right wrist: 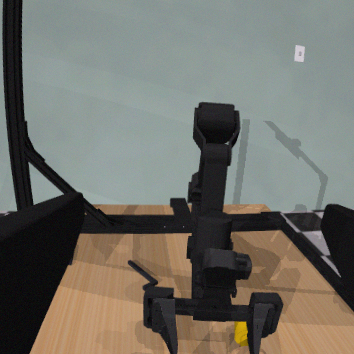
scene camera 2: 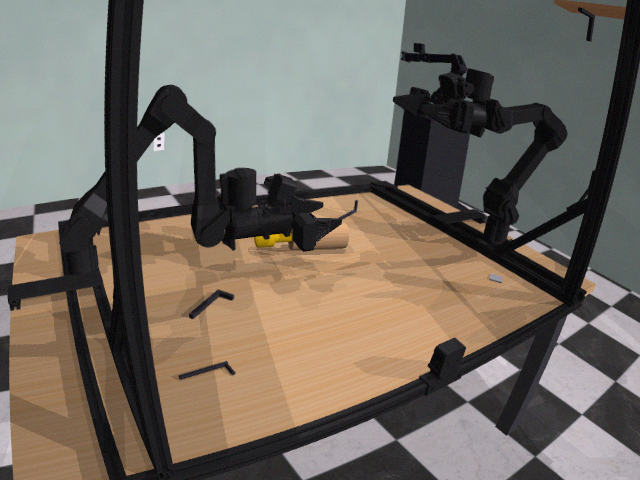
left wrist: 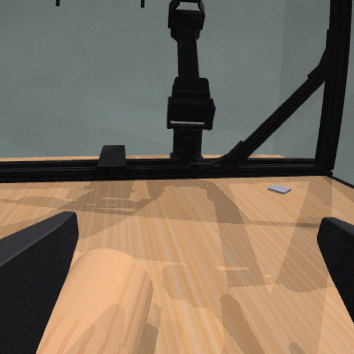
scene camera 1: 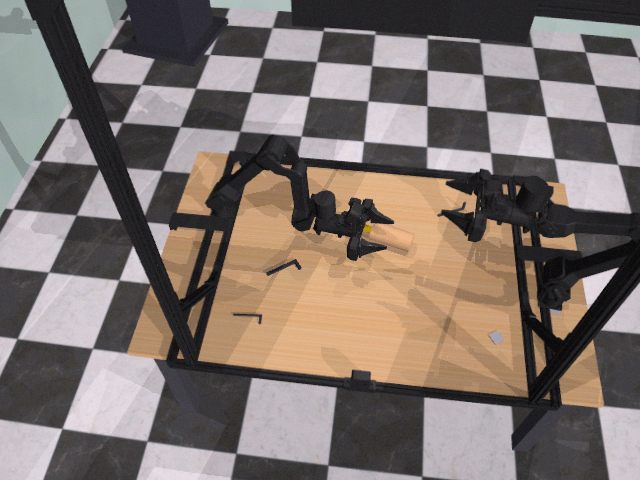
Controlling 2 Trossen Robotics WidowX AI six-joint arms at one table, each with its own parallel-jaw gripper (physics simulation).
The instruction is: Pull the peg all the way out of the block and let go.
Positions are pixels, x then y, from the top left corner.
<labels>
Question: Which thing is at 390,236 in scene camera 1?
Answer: A wooden block.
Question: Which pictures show the right gripper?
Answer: The right wrist view, scene camera 2 and scene camera 1 only.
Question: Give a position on a wooden block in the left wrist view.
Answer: At 106,294
</labels>
